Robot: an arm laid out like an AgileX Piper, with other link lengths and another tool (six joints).
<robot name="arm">
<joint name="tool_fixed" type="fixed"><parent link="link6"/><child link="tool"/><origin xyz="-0.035 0.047 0.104" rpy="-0.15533 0 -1.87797"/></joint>
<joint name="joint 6" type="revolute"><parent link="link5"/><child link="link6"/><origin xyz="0.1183 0 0" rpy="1.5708 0 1.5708"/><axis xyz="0 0 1"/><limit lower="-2.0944" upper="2.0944"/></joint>
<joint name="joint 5" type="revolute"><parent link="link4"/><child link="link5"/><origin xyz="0 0 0" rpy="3.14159 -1.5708 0"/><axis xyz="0 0 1"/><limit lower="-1.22" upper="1.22"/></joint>
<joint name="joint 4" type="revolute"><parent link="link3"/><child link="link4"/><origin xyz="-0.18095 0.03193 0" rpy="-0.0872 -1.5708 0"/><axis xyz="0 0 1"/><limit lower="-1.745" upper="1.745"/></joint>
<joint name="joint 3" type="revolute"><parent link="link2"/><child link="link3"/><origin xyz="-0.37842 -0.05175 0" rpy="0 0 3.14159"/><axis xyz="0 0 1"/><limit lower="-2.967" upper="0"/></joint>
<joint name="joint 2" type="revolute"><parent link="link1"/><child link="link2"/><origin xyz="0 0 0" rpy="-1.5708 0 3.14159"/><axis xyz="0 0 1"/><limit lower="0" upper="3.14"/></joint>
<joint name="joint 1" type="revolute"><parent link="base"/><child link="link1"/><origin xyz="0 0 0.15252" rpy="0 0 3.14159"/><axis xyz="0 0 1"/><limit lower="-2.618" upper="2.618"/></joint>
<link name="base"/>
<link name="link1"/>
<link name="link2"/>
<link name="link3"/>
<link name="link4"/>
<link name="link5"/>
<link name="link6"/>
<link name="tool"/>
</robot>
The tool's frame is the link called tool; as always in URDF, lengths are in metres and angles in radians.
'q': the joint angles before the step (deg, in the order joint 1, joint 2, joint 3, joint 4, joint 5, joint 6). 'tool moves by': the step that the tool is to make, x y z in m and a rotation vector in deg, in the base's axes. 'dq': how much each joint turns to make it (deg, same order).
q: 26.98, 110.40, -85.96, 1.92, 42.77, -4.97
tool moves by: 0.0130, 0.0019, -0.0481, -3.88, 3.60, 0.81
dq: 0.00, 5.97, -1.01, -1.92, 0.02, -0.10
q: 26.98, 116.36, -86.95, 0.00, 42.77, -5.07
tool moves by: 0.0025, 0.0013, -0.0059, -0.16, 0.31, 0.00
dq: 0.00, 0.86, -0.21, -0.01, -0.30, 0.01
